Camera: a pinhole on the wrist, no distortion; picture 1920 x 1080 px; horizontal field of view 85.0 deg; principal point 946.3 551.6 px. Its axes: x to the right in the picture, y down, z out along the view. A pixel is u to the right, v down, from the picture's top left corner.
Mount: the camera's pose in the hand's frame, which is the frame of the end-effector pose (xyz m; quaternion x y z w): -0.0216 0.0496 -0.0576 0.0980 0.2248 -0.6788 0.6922
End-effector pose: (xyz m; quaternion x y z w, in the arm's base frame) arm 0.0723 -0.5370 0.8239 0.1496 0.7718 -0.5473 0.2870
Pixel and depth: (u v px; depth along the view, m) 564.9 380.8 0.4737
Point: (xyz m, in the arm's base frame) 0.1999 -0.9573 0.7306
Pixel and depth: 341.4 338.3 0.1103
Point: 0.1410 -0.5815 0.7777
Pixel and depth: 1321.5 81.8 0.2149
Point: 0.1019 -0.6787 0.9364
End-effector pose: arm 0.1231 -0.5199 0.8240 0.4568 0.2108 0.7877 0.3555
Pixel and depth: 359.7 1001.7 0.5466
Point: 0.4358 -0.3436 1.3227
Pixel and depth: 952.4 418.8 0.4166
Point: 0.4496 -0.4254 0.8892
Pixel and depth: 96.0 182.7 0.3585
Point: 0.4500 -0.6689 1.0778
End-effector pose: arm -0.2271 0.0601 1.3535 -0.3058 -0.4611 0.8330 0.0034
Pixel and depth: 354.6 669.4 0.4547
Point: -0.5278 -0.2970 1.4054
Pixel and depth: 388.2 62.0 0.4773
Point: -0.3531 -0.4070 1.5872
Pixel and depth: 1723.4 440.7 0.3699
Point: -0.4049 0.1509 1.6913
